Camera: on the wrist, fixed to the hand. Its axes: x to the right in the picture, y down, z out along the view.
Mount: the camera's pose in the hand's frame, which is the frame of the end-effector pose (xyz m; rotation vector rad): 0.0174 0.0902 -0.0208 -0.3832 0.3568 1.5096
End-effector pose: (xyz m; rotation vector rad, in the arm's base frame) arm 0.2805 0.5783 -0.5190 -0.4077 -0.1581 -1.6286
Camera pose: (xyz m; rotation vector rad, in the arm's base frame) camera 0.3650 0.5454 -0.5446 -0.3524 0.6216 -0.1916
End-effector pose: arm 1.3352 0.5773 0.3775 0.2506 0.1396 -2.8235
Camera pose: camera 1.3497 0.4892 0.3476 0.4869 0.3633 -1.2135
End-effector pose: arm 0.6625 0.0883 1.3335 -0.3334 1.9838 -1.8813
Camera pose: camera 0.6460 0.1063 1.2425 1.1594 1.7751 -0.5793
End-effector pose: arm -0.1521 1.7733 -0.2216 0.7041 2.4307 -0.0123
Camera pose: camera -0.1312 1.8627 -0.2006 2.2145 1.4919 1.1751
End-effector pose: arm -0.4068 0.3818 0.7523 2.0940 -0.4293 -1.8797
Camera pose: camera -0.3866 0.2928 0.7756 1.0848 -1.0292 -0.5923
